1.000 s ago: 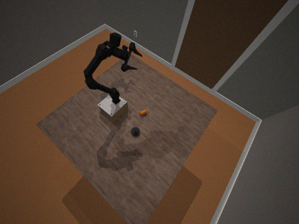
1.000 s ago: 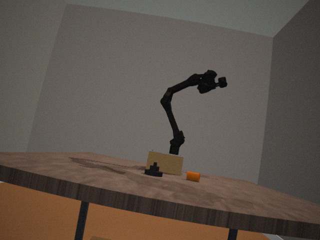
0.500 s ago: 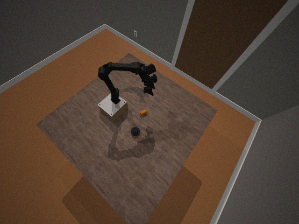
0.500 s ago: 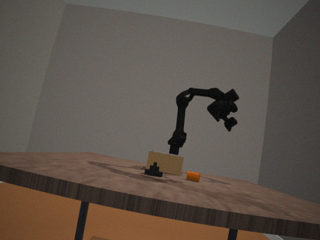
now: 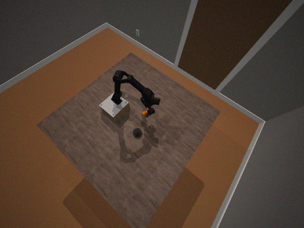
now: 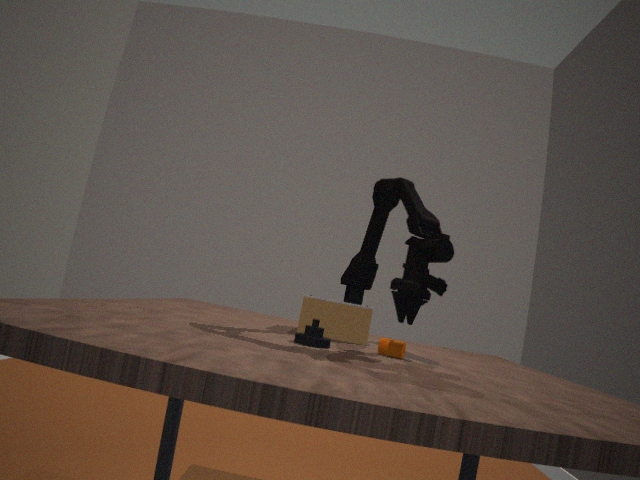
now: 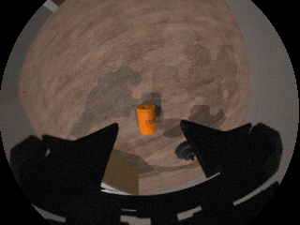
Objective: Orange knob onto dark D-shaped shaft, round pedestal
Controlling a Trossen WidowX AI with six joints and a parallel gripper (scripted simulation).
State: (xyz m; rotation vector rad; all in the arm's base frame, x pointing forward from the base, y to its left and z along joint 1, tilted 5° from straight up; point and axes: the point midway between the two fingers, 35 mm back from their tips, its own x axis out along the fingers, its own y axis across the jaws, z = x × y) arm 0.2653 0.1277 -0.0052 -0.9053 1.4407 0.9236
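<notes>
The orange knob lies 1 cm behind my gripper tip, 2 cm to the right of it and 7 cm below it. Also, from my gripper tip: pedestal (7 cm ahead, 22 cm to the right, 6 cm below).
</notes>
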